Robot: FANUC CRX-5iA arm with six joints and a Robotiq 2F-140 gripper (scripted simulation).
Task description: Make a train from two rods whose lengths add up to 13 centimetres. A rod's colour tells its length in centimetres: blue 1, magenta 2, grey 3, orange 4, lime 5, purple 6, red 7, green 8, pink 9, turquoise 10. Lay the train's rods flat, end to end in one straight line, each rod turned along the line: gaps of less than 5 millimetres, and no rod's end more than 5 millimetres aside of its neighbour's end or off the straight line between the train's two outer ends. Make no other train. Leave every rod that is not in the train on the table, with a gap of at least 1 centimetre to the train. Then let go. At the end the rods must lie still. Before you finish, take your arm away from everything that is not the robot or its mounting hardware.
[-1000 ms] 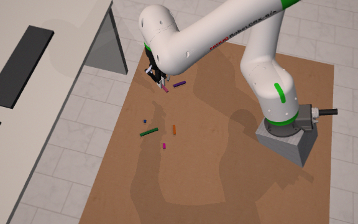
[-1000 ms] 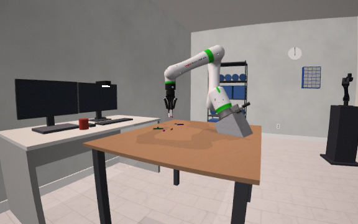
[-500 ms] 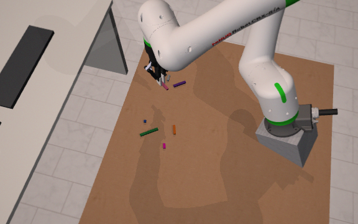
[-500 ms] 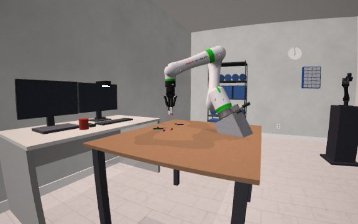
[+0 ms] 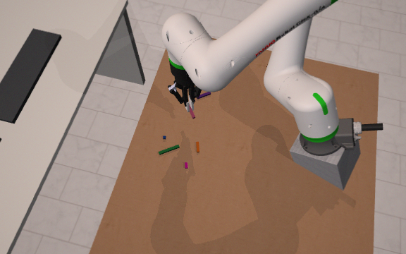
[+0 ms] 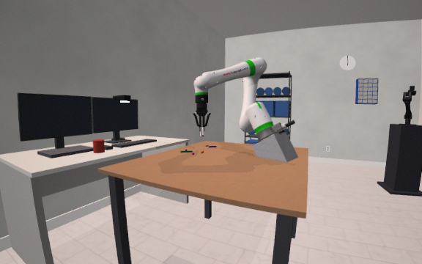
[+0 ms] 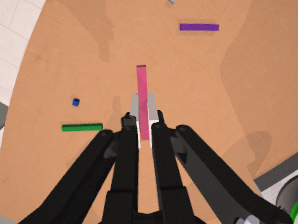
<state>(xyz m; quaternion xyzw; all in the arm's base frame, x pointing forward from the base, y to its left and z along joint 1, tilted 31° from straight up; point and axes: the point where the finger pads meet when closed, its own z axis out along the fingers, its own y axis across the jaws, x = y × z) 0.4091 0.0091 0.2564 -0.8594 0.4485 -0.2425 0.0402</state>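
My gripper is now 130 mm above the orange rod, 110 mm to the right of it and 50 mm past it. From my hand the other things lie so: tiny blue rod 130 mm below, 90 mm to the left, 80 mm ahead; then pink rod 30 mm below; then purple rod 130 mm below, 110 mm to the right, 40 mm behind.
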